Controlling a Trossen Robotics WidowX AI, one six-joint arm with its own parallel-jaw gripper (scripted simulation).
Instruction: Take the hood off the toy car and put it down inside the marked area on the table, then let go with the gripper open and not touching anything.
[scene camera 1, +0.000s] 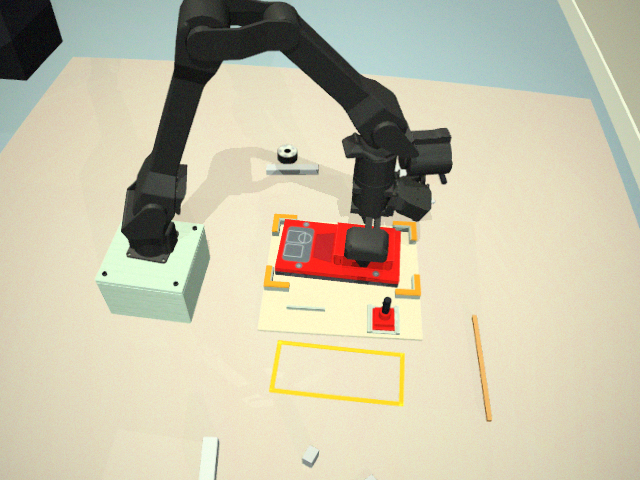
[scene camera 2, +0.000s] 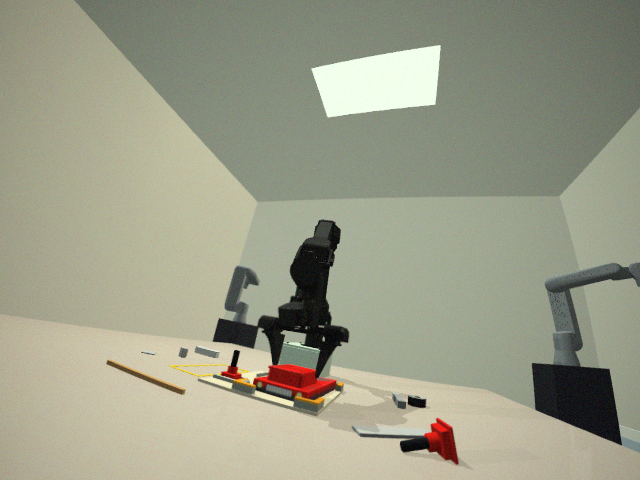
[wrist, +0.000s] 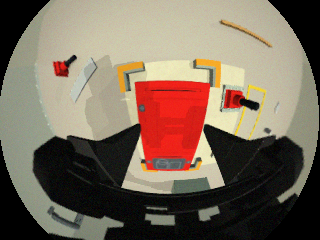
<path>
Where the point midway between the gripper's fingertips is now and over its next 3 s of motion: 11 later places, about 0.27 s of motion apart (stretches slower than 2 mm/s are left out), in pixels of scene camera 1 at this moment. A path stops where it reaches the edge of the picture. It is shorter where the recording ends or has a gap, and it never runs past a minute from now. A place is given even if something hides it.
The gripper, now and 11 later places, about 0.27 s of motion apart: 365, 244; 364, 246; 364, 245; 364, 244; 364, 242; 364, 240; 364, 238; 363, 235; 366, 224; 369, 225; 371, 242; 370, 263
</path>
